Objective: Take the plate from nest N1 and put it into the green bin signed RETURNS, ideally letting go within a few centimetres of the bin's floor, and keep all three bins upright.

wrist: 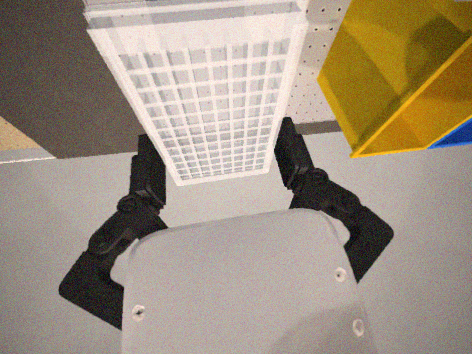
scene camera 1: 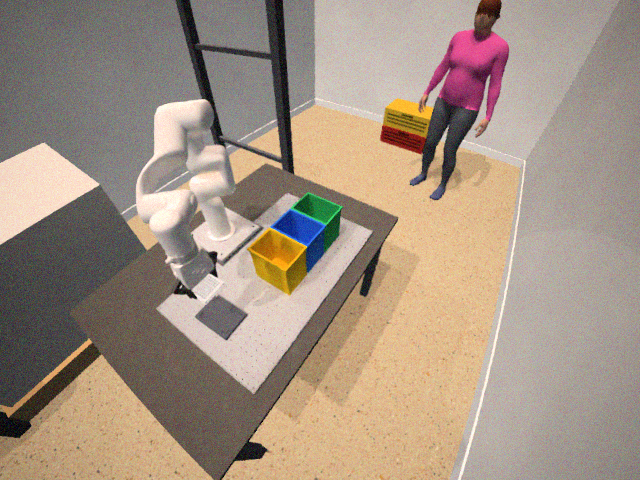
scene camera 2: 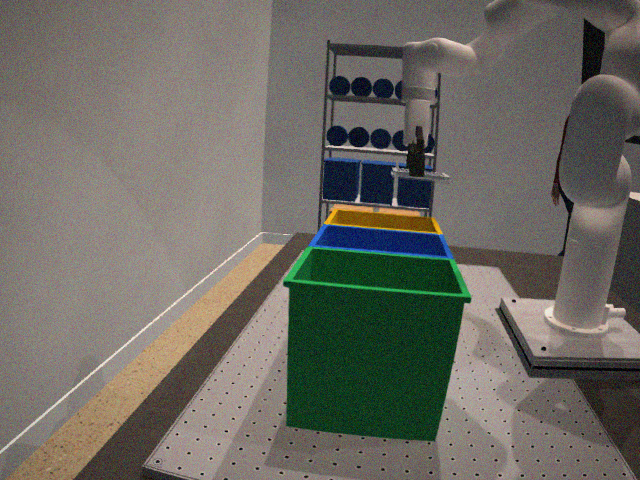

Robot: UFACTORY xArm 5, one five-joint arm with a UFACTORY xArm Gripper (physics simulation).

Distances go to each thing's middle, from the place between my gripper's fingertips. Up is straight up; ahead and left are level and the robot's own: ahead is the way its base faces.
Scene:
My gripper is now 54 cm to the right of the green bin (scene camera 2: pixel 372 337), 14 cm above it and 8 cm short of it. Round my hand: yellow bin (scene camera 1: pixel 281 261): 27 cm to the left, 14 cm below, 7 cm ahead; dark nest (scene camera 1: pixel 220 315): 23 cm below, 2 cm behind; white gridded plate (wrist: pixel 210 91): 1 cm behind.

